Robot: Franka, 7 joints.
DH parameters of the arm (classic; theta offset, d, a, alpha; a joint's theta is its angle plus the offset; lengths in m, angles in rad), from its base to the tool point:
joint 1: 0 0.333 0 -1.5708
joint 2: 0 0 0 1.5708
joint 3: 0 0.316 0.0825 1.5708
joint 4: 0 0 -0.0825 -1.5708
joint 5: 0 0.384 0 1.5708
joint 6: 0 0 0.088 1.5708
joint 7: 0 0.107 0 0
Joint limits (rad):
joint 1: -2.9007..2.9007
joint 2: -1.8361..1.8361
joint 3: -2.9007..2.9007
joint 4: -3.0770..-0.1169
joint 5: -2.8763..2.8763
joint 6: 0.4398..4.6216
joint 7: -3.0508..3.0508
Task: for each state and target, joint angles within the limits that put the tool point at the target. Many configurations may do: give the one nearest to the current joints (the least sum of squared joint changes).
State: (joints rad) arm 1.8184 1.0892 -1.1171 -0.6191 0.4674 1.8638 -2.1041
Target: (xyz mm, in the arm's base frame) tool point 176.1 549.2 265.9
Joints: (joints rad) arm 2.0829 0.9297 -1.0603 -1.5720 0.3505 1.2001 -2.1041
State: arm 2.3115 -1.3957 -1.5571 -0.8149 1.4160 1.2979 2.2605
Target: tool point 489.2 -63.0 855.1
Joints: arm 2.2914 -1.0114 -1.2569 -0.9632 1.3484 1.0428 2.2605
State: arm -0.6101 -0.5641 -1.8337 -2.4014 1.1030 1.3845 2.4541
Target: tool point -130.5 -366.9 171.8
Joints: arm -0.1609 -0.9005 -2.1863 -2.4847 1.0891 1.7163 2.4541
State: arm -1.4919 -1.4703 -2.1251 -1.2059 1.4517 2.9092 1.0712
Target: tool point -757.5 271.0 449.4
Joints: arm -0.9588 -1.1669 -1.8053 -1.0501 1.4167 2.7434 1.0712
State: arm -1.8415 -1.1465 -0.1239 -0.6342 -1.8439 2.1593 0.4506
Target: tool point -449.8 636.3 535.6
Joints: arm -1.3483 -1.7099 -0.5609 -0.9232 -1.7018 1.7117 0.4506
